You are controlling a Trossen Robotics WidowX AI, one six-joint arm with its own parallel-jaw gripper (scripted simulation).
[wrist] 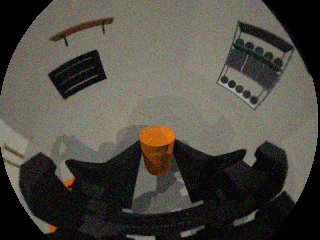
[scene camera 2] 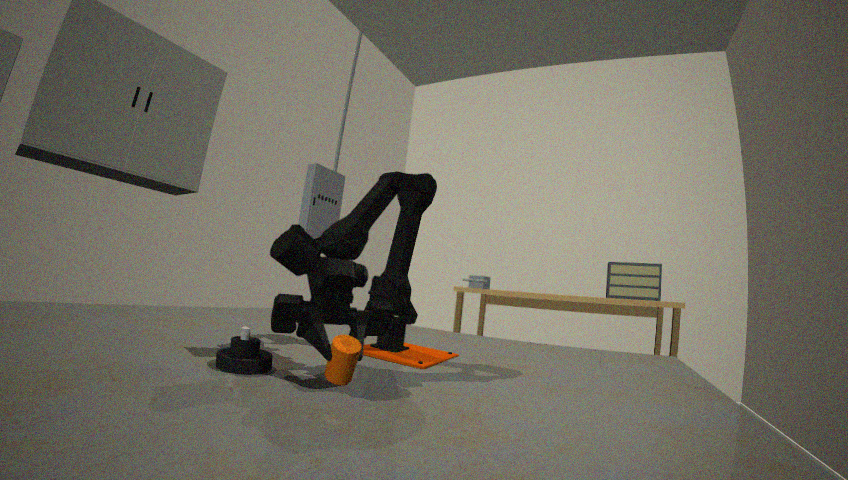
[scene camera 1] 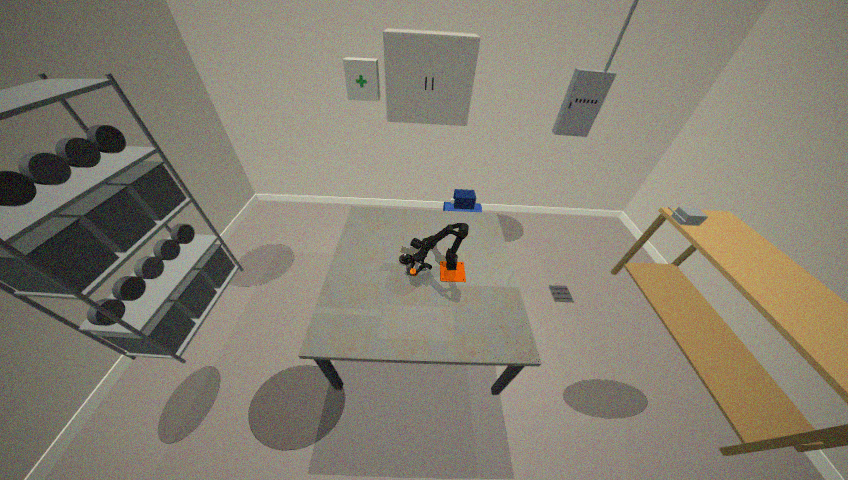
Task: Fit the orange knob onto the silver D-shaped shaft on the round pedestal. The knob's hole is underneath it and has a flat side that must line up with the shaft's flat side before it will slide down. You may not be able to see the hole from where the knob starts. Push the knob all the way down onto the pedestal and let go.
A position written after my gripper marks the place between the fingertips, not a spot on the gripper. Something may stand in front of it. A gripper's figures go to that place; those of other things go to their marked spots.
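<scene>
Round black pedestal (scene camera 2: 244, 356): 550 mm from the lens. My gripper (scene camera 2: 345, 359): 500 mm from the lens. Orange knob (scene camera 2: 345, 349): 480 mm from the lens. Round black pedestal and orange knob, marked spots: 160 mm apart.
</scene>
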